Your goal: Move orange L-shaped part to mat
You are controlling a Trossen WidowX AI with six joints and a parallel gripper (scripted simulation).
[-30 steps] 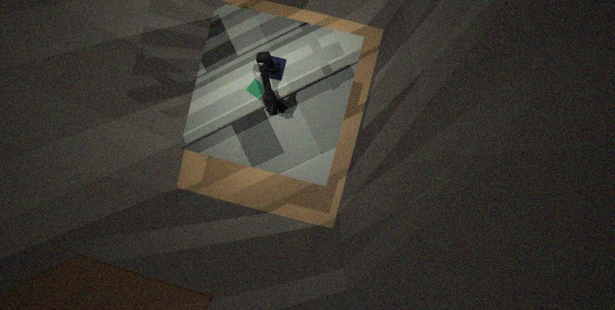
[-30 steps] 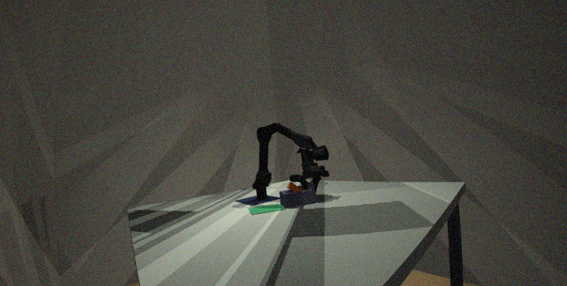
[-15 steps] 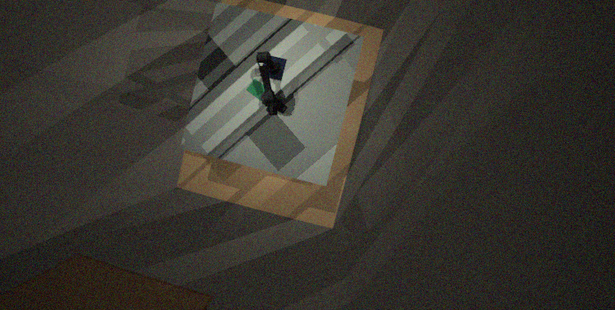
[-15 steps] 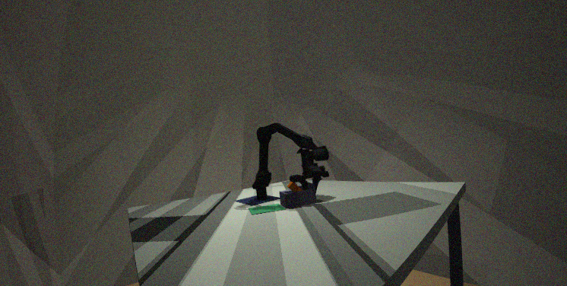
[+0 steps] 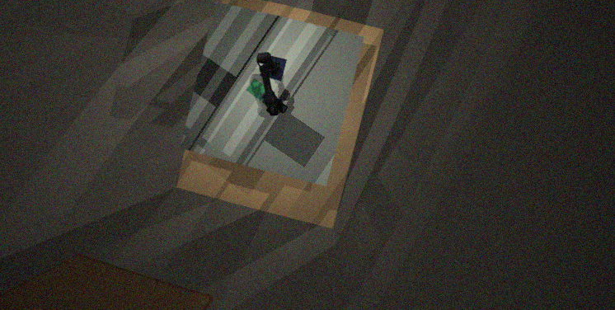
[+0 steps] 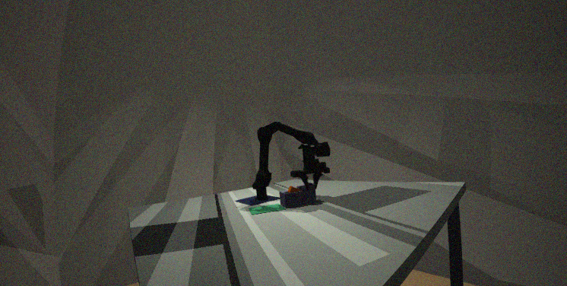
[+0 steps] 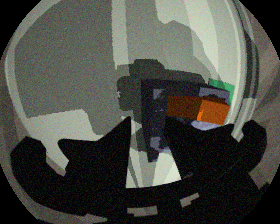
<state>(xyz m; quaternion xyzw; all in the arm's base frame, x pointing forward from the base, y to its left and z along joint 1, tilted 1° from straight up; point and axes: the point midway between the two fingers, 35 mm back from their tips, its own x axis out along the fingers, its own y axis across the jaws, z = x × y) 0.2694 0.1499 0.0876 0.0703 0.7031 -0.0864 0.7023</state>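
The orange L-shaped part is 5 cm to the right of my gripper tip, 1 cm below it and 1 cm behind it. Round my gripper tip: green mat: 22 cm to the right, 7 cm below, 5 cm behind.
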